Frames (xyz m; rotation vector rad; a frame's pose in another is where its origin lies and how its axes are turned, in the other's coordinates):
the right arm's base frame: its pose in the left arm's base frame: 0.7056 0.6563 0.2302 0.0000 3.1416 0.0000
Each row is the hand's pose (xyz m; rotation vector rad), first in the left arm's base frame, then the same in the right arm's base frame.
Working: the left arm's base frame: its pose in the right arm's base frame: 0.7056 -0.6563 0.2302 0.0000 3.1416 0.0000

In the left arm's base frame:
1: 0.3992 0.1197 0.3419 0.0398 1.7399 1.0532
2: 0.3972 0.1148 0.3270 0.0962 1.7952 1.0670
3: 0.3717 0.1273 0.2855 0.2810 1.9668 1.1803
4: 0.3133 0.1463 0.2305 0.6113 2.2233 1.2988
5: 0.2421 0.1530 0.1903 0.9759 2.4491 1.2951
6: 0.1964 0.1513 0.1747 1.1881 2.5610 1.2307
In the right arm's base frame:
1: 0.3064 -0.5366 -0.1117 -0.9706 -1.1590 0.0367
2: 0.3084 -0.5415 -0.0968 -0.9675 -1.0993 0.0872
3: 0.3339 -0.5290 -0.0553 -1.0103 -0.8723 0.2405
4: 0.3923 -0.5100 -0.0003 -1.0152 -0.5229 0.4778
5: 0.4635 -0.5033 0.0399 -0.9308 -0.2164 0.7014
6: 0.5092 -0.5050 0.0555 -0.8471 -0.0656 0.8177

